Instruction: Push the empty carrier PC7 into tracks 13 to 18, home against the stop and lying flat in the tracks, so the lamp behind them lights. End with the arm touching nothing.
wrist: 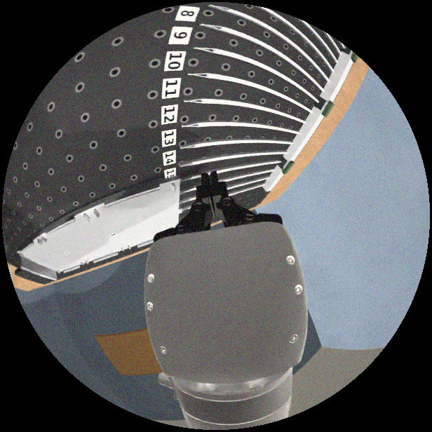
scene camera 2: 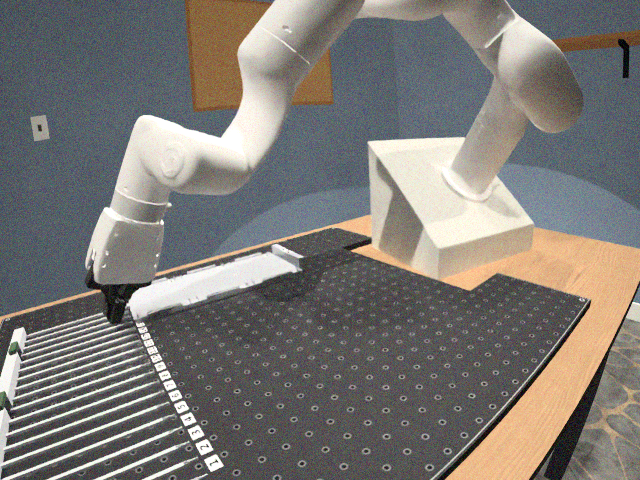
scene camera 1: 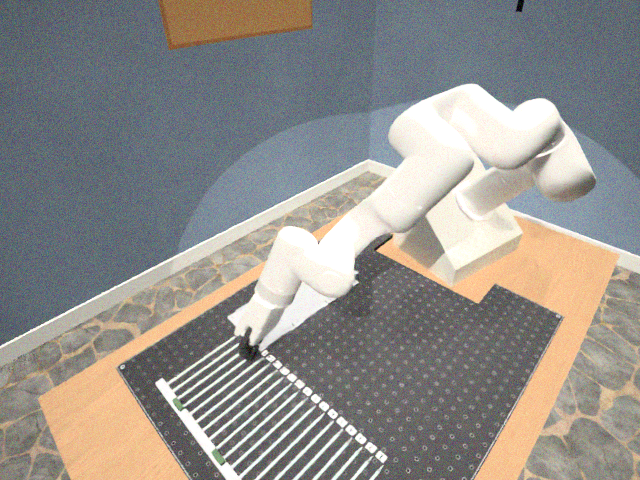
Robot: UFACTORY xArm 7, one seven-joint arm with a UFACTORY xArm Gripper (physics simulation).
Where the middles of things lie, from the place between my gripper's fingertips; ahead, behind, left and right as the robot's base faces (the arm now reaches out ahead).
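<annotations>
Carrier PC7 (scene camera 2: 163,297): 7 cm to the right of my hand, 19 cm behind.
</annotations>
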